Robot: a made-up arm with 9 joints.
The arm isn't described. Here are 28 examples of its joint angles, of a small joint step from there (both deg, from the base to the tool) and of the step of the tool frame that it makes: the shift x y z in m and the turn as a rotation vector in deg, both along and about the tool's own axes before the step.
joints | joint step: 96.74 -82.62 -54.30 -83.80 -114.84 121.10 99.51 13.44 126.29 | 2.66 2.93 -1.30 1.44 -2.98 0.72 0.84 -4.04 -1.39
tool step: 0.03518 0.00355 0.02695 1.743 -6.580 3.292
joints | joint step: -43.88 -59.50 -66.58 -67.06 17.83 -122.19 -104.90 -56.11 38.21 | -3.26 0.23 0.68 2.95 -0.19 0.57 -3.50 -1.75 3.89
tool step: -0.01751 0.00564 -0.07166 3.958 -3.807 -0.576
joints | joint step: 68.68 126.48 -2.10 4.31 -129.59 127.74 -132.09 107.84 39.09 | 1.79 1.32 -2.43 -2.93 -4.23 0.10 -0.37 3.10 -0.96
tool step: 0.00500 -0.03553 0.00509 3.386 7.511 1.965
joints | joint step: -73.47 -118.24 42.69 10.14 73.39 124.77 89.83 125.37 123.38 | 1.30 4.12 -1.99 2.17 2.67 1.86 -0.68 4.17 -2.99
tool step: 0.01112 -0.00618 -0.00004 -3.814 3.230 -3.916
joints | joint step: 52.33 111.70 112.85 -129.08 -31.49 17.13 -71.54 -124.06 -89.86 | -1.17 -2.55 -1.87 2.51 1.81 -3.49 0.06 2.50 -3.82
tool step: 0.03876 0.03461 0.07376 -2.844 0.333 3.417
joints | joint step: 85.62 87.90 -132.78 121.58 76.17 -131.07 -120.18 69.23 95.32 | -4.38 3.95 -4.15 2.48 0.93 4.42 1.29 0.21 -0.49
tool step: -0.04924 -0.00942 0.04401 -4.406 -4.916 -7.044
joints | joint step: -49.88 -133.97 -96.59 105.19 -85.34 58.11 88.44 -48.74 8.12 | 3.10 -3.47 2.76 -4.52 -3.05 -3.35 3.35 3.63 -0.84
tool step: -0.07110 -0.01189 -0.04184 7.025 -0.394 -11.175
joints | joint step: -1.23 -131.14 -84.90 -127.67 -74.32 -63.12 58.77 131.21 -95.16 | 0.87 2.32 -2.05 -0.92 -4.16 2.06 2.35 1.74 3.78
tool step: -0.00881 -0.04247 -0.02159 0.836 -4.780 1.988
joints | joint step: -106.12 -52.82 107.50 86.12 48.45 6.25 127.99 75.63 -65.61 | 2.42 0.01 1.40 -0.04 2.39 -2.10 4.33 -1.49 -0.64
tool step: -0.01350 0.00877 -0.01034 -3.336 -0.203 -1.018
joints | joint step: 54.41 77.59 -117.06 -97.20 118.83 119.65 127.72 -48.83 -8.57 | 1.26 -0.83 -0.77 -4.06 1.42 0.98 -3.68 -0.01 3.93
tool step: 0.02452 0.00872 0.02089 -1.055 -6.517 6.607
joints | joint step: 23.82 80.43 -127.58 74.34 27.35 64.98 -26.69 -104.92 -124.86 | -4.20 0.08 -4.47 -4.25 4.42 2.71 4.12 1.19 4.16
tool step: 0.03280 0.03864 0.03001 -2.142 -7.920 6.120
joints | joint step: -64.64 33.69 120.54 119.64 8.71 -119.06 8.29 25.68 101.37 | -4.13 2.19 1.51 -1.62 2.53 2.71 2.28 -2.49 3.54
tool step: 0.02099 0.02818 -0.00562 2.284 -4.790 4.778
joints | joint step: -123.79 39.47 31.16 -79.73 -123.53 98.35 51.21 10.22 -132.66 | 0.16 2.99 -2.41 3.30 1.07 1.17 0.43 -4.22 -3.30
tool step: -0.02202 0.00216 -0.02493 1.386 0.976 -3.448
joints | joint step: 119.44 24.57 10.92 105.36 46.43 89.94 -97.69 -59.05 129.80 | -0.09 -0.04 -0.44 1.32 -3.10 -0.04 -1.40 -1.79 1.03
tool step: 0.01024 0.00158 0.02251 0.402 -2.985 1.586
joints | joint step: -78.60 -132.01 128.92 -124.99 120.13 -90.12 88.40 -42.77 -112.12 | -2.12 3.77 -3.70 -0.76 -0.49 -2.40 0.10 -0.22 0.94
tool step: 0.01080 -0.05571 -0.04602 3.965 0.054 0.229
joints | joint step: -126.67 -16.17 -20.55 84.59 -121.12 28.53 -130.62 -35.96 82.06 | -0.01 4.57 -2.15 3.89 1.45 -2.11 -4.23 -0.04 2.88
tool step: 0.08242 0.02202 -0.14789 6.395 7.158 4.343
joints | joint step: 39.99 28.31 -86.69 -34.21 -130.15 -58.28 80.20 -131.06 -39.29 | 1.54 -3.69 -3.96 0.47 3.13 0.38 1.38 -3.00 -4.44
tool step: -0.00102 -0.01204 0.01134 0.194 5.830 -6.455
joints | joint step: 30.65 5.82 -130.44 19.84 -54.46 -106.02 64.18 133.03 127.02 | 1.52 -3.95 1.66 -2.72 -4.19 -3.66 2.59 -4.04 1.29
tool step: -0.01229 -0.01036 -0.00468 -2.832 4.408 3.367
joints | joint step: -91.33 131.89 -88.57 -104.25 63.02 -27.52 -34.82 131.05 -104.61 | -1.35 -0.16 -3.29 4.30 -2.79 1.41 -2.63 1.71 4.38
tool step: -0.03983 0.02226 -0.02582 -3.490 -10.811 1.052
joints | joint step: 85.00 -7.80 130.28 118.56 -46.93 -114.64 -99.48 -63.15 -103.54 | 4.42 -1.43 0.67 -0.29 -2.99 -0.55 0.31 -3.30 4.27
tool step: -0.08640 0.02193 0.02600 -2.945 -7.825 -8.142
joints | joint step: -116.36 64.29 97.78 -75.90 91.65 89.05 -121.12 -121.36 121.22 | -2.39 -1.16 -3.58 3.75 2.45 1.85 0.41 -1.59 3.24
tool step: -0.05686 0.01162 0.06068 -2.376 -11.445 -0.031
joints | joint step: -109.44 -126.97 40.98 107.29 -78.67 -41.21 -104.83 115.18 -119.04 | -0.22 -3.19 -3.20 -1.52 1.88 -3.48 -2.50 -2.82 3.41
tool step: -0.01092 -0.00543 -0.01866 3.033 -3.964 -1.495
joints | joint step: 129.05 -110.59 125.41 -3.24 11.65 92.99 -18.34 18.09 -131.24 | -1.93 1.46 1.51 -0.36 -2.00 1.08 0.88 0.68 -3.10
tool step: 0.00813 0.00009 -0.01311 -1.566 2.908 -0.904
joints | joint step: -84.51 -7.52 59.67 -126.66 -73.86 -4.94 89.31 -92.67 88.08 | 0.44 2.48 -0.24 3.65 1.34 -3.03 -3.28 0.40 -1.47
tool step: -0.01482 0.00562 -0.04761 4.987 1.540 -3.296
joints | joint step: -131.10 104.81 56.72 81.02 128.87 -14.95 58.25 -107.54 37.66 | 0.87 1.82 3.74 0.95 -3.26 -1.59 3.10 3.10 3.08
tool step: -0.02732 -0.01104 0.02029 -1.825 -2.591 -4.439
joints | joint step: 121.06 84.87 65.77 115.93 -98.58 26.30 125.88 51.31 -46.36 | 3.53 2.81 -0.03 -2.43 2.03 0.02 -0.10 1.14 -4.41
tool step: -0.00477 0.02040 -0.02862 1.489 -1.143 -3.614
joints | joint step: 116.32 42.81 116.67 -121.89 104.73 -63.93 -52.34 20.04 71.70 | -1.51 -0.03 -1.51 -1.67 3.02 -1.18 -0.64 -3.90 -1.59
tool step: -0.00821 -0.03776 0.05079 2.195 -1.440 2.391
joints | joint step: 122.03 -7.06 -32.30 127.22 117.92 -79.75 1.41 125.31 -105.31 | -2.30 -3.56 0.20 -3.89 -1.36 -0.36 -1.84 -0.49 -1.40
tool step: -0.04876 -0.03172 -0.00719 3.513 -1.105 6.661
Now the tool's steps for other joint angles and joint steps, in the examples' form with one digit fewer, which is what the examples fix.
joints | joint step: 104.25 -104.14 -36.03 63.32 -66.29 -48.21 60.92 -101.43 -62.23 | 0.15 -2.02 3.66 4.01 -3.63 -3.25 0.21 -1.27 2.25
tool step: 0.0109 0.0259 0.0017 -1.92 -5.44 5.93
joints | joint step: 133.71 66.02 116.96 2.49 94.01 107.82 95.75 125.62 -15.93 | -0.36 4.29 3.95 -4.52 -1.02 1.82 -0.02 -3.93 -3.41
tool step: -0.0092 0.0233 0.0106 -5.87 10.72 -7.12
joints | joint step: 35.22 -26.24 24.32 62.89 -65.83 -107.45 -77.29 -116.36 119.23 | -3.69 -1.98 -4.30 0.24 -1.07 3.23 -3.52 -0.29 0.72
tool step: -0.1740 0.0592 -0.0299 2.34 -4.22 -12.53
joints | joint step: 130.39 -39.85 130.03 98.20 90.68 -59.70 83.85 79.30 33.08 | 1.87 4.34 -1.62 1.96 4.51 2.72 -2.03 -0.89 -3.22
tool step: 0.0228 0.0083 0.0019 -3.32 2.20 -0.11
